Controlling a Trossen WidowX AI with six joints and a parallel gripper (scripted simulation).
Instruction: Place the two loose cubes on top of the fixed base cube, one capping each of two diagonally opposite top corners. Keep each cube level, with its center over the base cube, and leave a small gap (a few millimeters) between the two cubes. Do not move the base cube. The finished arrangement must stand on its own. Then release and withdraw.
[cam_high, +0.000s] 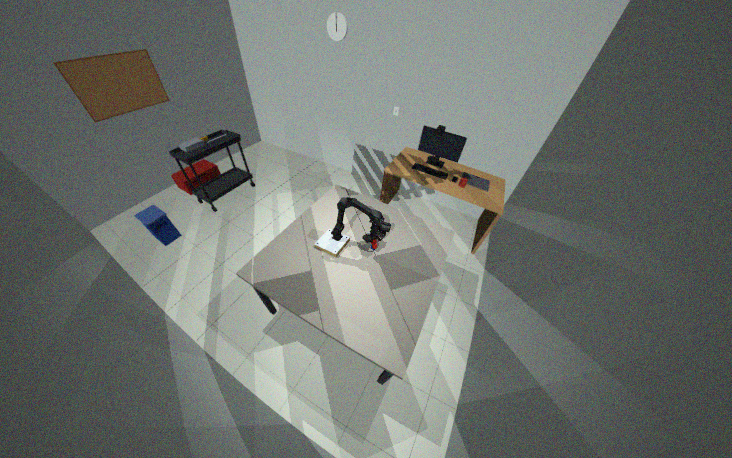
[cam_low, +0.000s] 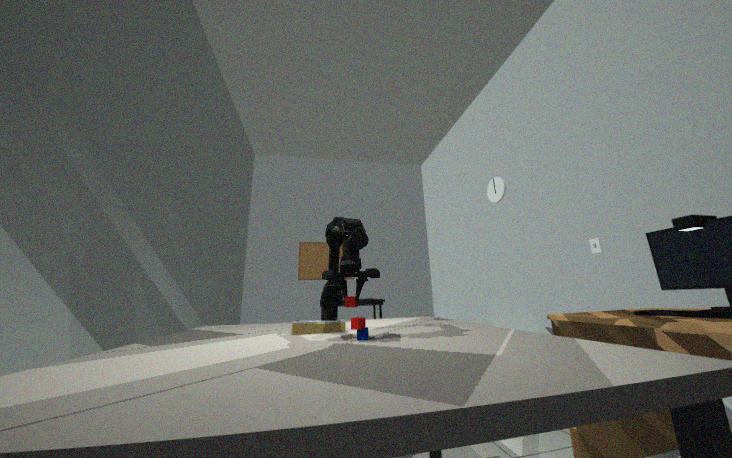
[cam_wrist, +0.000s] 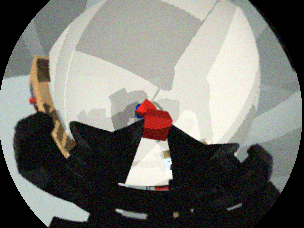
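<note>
The blue cube lies 1 cm behind my gripper tip, 3 cm to the left of it and 10 cm below it.
</note>
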